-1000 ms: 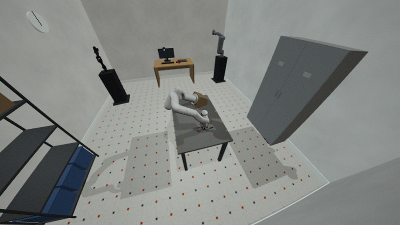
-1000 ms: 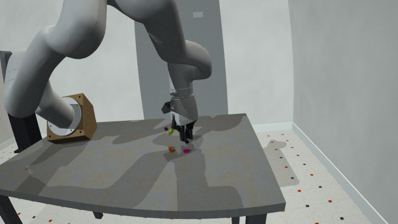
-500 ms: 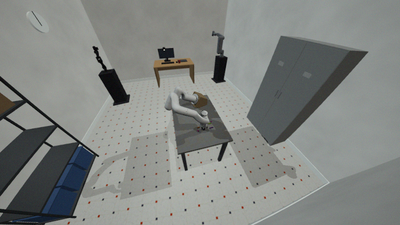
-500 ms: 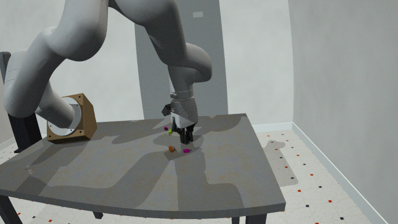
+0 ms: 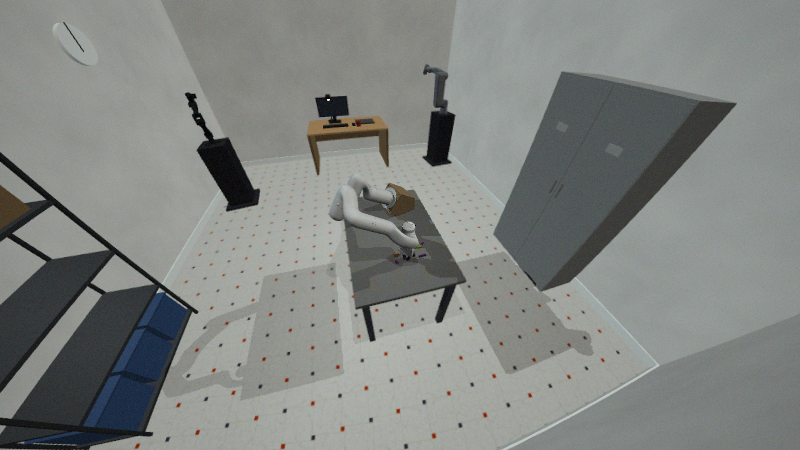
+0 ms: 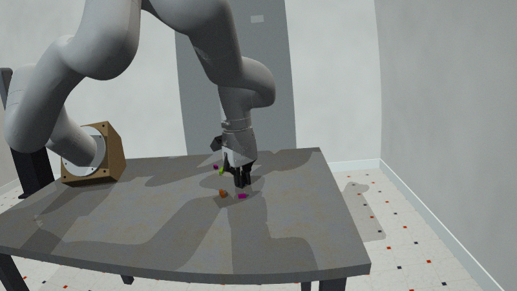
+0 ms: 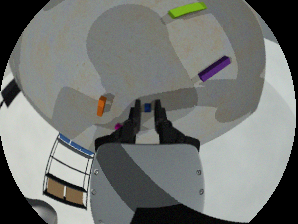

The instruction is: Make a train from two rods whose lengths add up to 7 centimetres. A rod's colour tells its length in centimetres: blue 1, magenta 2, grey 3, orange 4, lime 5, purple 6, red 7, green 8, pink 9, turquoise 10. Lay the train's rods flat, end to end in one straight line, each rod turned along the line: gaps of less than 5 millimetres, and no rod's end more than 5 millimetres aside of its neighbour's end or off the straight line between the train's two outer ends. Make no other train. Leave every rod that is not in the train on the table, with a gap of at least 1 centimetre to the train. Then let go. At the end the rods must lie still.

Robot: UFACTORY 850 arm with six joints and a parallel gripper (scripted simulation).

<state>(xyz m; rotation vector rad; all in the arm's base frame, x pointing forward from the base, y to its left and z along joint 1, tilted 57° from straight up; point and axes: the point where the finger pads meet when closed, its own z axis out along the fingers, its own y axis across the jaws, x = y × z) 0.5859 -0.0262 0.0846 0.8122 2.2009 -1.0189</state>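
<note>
My gripper is now 2 cm above the blue rod. From my hand the other things lie so: lime rod: 7 cm behind, 14 cm to the left, 2 cm below; then orange rod: 6 cm behind, 5 cm to the right, 2 cm below; then purple rod: 2 cm ahead, 12 cm to the left, 2 cm below.
</note>
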